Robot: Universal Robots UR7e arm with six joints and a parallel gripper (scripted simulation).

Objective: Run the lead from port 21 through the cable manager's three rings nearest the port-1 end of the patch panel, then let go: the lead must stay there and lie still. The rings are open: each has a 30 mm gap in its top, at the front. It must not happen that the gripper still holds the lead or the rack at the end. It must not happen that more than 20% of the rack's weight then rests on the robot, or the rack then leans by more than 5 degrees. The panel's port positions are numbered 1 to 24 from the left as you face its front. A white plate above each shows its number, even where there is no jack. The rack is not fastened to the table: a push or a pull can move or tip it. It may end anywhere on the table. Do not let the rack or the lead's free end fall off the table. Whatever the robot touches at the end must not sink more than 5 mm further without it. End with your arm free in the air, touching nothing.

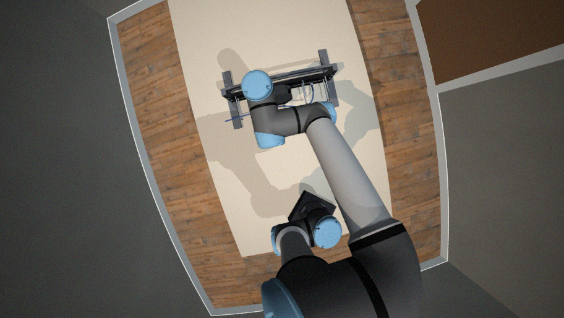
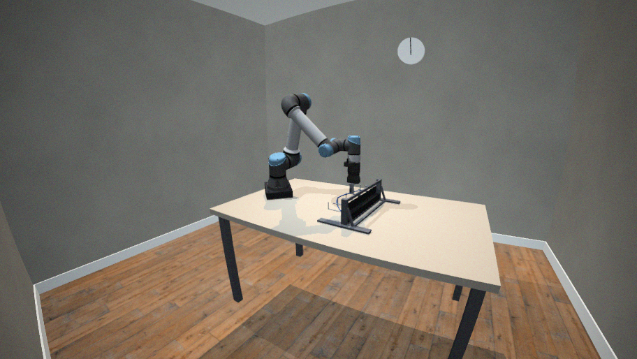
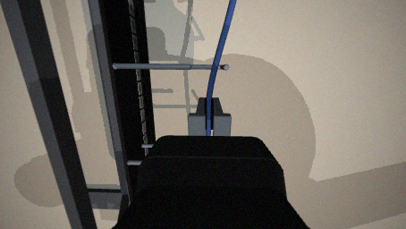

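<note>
The patch panel is 100 mm ahead of my hand, 40 mm to the right of it and 30 mm below it.
</note>
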